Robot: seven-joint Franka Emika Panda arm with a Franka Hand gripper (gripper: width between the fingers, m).
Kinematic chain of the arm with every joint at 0, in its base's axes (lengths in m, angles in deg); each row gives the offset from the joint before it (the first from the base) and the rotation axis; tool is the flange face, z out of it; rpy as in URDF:
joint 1: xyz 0 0 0.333 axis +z
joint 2: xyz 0 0 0 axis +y
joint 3: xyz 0 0 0.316 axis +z
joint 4: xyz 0.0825 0 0 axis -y
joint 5: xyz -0.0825 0 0.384 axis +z
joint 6: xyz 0 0 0 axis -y
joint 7: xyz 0.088 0 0 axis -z
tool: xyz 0 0 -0.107 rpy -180 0 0
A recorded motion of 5 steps. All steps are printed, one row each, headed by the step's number.
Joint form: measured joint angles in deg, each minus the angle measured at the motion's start. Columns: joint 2, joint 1, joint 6, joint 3, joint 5, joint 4, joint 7.
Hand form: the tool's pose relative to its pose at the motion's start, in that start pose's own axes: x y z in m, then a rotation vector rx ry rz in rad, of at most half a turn. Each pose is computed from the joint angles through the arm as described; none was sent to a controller.
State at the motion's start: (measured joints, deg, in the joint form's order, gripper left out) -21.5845 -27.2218 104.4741 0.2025 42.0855 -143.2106 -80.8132
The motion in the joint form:
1: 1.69 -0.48 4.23 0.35 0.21 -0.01 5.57
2: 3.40 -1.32 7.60 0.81 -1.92 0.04 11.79
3: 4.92 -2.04 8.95 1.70 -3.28 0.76 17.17
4: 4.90 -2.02 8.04 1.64 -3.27 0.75 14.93
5: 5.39 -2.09 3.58 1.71 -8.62 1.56 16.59
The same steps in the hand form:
1: -0.0041 0.0151 0.0012 -0.0535 0.0081 0.1196
2: -0.0125 0.0294 0.0022 -0.1037 -0.0185 0.2397
3: -0.0133 0.0382 0.0041 -0.1258 -0.0386 0.3319
4: -0.0138 0.0367 0.0054 -0.1097 -0.0446 0.2940
5: -0.0188 0.0325 0.0094 -0.0637 -0.1489 0.2938

